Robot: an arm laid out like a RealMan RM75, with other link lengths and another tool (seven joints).
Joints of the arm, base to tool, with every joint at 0 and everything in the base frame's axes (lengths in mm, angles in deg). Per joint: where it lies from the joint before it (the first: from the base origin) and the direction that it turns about. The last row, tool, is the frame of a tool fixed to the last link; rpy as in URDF.
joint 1: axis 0 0 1 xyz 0 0 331.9
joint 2: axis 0 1 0 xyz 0 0 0
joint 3: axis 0 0 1 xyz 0 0 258.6
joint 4: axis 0 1 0 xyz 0 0 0
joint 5: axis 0 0 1 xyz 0 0 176.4
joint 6: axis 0 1 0 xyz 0 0 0
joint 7: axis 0 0 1 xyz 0 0 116.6
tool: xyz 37 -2 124 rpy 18.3 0 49.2
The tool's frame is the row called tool.
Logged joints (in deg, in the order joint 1, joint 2, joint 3, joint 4, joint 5, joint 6, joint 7), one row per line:
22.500, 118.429, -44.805, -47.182, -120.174, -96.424, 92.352
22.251, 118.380, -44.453, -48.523, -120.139, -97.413, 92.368
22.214, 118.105, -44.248, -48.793, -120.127, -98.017, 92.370
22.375, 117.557, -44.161, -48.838, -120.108, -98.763, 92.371
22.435, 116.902, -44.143, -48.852, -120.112, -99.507, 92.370
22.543, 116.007, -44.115, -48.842, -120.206, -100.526, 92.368
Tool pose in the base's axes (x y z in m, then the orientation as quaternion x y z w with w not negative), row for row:
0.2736, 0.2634, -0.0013, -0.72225, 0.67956, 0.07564, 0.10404
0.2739, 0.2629, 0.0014, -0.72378, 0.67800, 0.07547, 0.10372
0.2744, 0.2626, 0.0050, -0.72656, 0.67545, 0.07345, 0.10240
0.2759, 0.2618, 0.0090, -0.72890, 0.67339, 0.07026, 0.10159
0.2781, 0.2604, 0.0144, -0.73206, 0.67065, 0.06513, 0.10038
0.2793, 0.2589, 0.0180, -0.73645, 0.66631, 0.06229, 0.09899
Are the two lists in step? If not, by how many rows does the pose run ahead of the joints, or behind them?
The pose runs 1 row ahead of the joints: the pose in row i belongs to the joints in row i + 1.
